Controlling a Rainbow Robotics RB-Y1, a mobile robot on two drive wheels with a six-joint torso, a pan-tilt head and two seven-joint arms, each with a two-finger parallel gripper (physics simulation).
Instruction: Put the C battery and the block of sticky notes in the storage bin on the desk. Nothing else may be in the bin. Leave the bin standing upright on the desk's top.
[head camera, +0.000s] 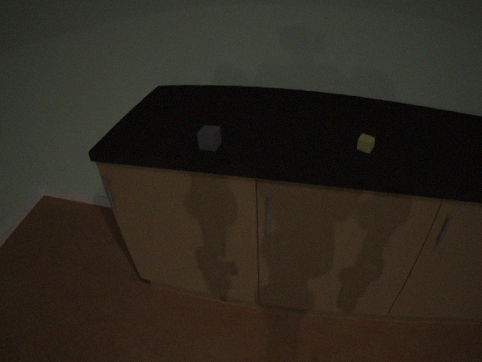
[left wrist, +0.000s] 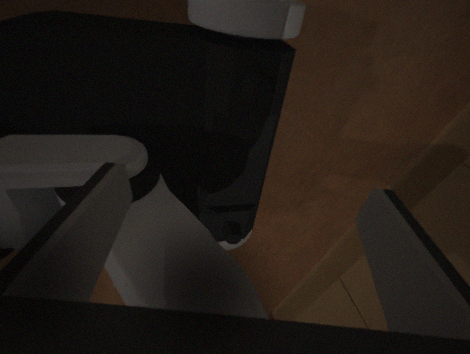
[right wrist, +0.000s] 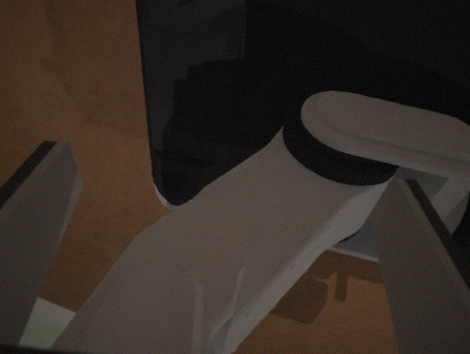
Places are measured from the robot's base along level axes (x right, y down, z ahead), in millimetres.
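Where they show: left gripper, fingertip midpoint: (left wrist: 246, 192); right gripper, fingertip midpoint: (right wrist: 231, 181).
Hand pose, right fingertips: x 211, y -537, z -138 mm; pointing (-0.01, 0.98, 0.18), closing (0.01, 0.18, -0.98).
Observation:
Each offset is from my right fingertips to the top centre of the thing. Level surfaces: height alone.
A small yellow block @[dx +193, dy -410, dz +874 mm] (head camera: 366, 143), which looks like the block of sticky notes, sits on the black top of the cabinet in the head view, right of the middle. A small grey-blue cube @[dx -297, dy -429, dz +941 mm] (head camera: 209, 138) sits on the same top, left of the middle. The C battery and the storage bin do not show in these views. My left gripper (left wrist: 246, 192) is open and empty, with its fingers wide apart beside the robot's base. My right gripper (right wrist: 231, 181) is open and empty too, over the robot's arm and base.
The cabinet (head camera: 220, 225) has wooden doors with slim handles and a black top @[dy -373 mm] (head camera: 285, 125), against a green wall. Brown floor @[dy +536 mm] (head camera: 65, 280) lies in front and to the left. The black robot base (left wrist: 150, 85) (right wrist: 210, 105) is close beside both grippers.

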